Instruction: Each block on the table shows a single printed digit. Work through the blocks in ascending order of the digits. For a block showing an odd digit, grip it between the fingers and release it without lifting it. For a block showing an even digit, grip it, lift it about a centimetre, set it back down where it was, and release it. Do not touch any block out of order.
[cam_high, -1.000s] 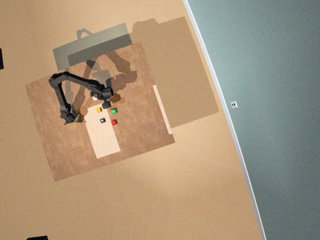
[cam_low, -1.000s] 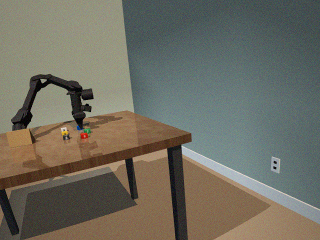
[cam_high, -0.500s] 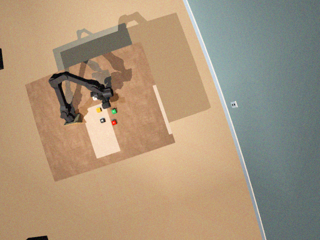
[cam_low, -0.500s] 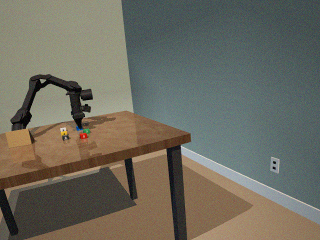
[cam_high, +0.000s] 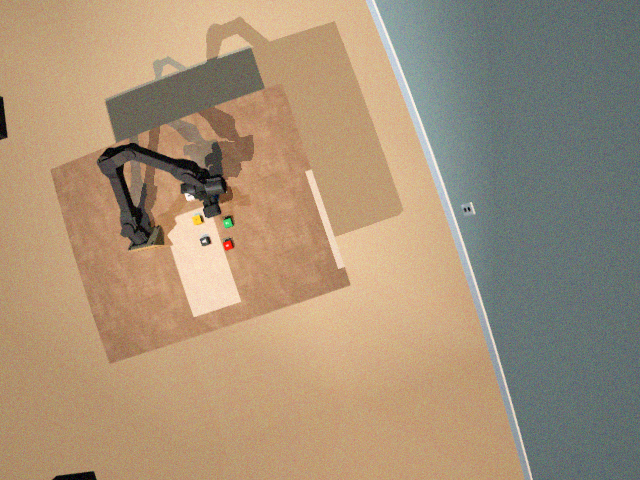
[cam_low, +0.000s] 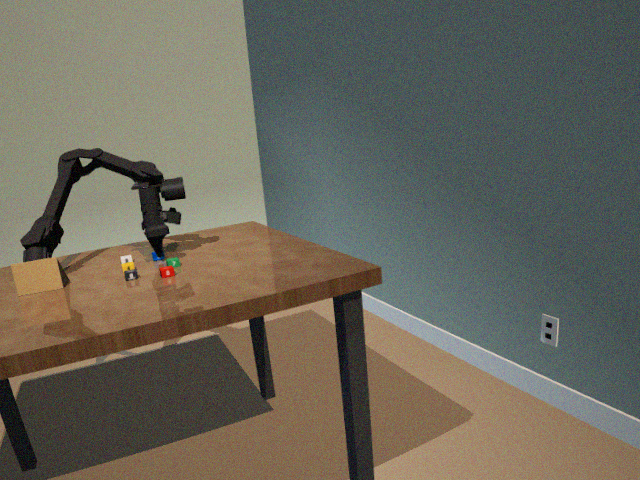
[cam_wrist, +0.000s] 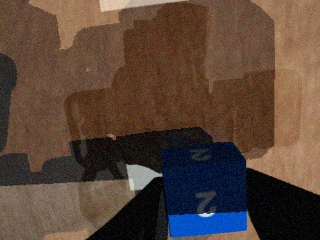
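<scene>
The blue block lies right at my gripper tip. From my gripper tip the other things lie so: yellow block 9 cm behind, 8 cm to the right; then green block 12 cm to the right, 4 cm ahead; then white block 10 cm behind, 3 cm to the left.
</scene>
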